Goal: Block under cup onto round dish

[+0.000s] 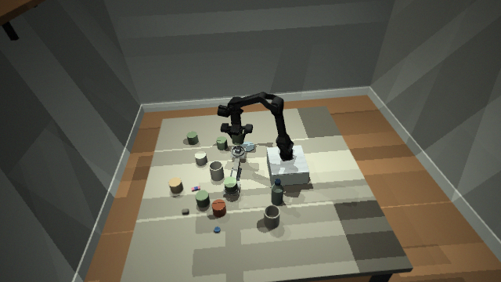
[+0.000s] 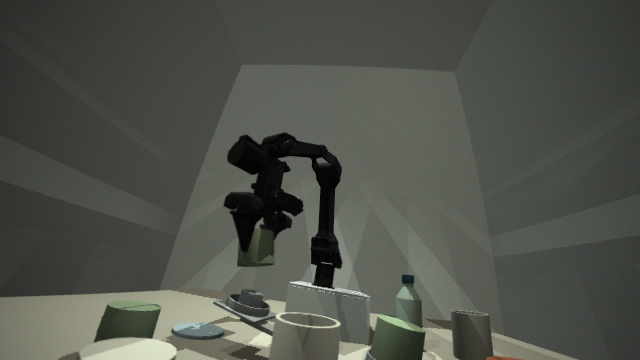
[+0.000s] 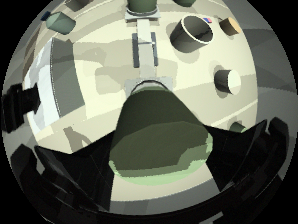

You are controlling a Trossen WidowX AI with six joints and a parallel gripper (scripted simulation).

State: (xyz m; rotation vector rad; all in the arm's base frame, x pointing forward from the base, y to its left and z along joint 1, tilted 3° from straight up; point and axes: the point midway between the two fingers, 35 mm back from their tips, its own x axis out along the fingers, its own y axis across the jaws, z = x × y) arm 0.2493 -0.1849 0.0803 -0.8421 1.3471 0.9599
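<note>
Now: the grey block 80 mm below my gripper tip, 10 mm to the left of it and 10 mm ahead of it. From my gripper tip the other things lie so: small balance 130 mm below, 120 mm to the left, 60 mm ahead; orange cup 360 mm to the left, 220 mm ahead, 130 mm below; round dish 170 mm below, 100 mm to the right, 80 mm behind.
</note>
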